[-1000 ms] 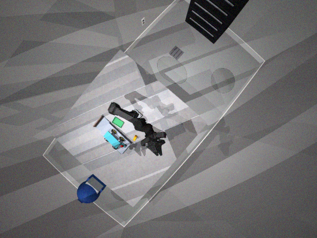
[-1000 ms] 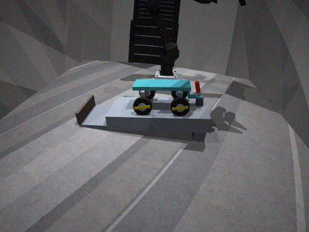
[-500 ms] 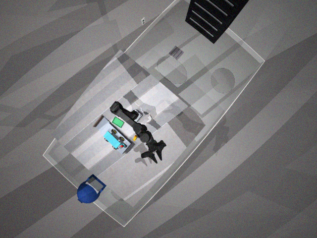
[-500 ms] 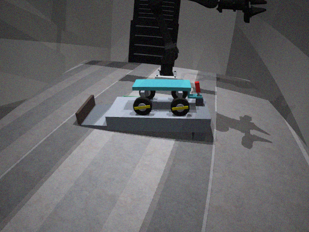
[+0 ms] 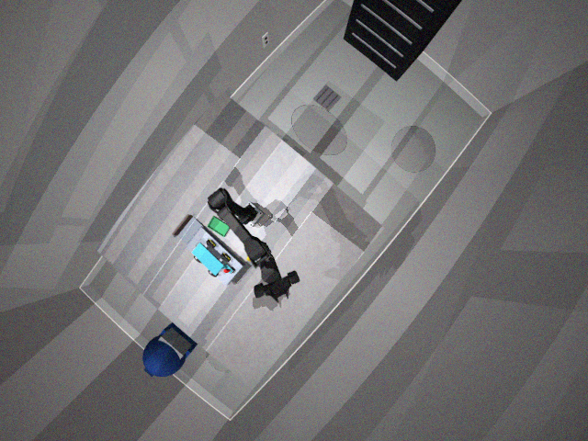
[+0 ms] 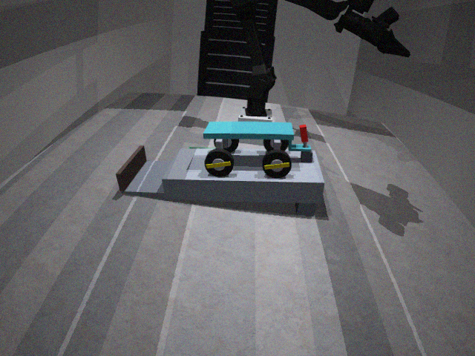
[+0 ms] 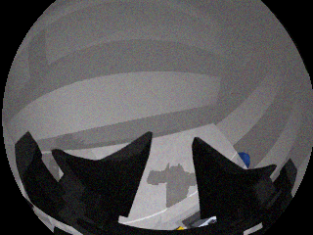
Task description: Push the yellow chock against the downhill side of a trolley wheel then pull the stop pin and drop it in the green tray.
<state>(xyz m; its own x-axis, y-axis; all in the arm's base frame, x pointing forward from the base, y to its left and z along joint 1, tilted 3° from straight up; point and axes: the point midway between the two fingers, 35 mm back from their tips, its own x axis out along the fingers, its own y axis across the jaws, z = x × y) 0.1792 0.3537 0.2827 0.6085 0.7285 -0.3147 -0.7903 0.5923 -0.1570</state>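
The yellow chock lies 35 cm below my gripper tip and 25 cm to the right of it. From my gripper tip the other things lie so: grey ramp 41 cm to the right, 33 cm below, 11 cm ahead; red-headed stop pin 29 cm to the right, 24 cm below, 11 cm ahead; trolley 41 cm to the right, 26 cm below, 11 cm ahead.
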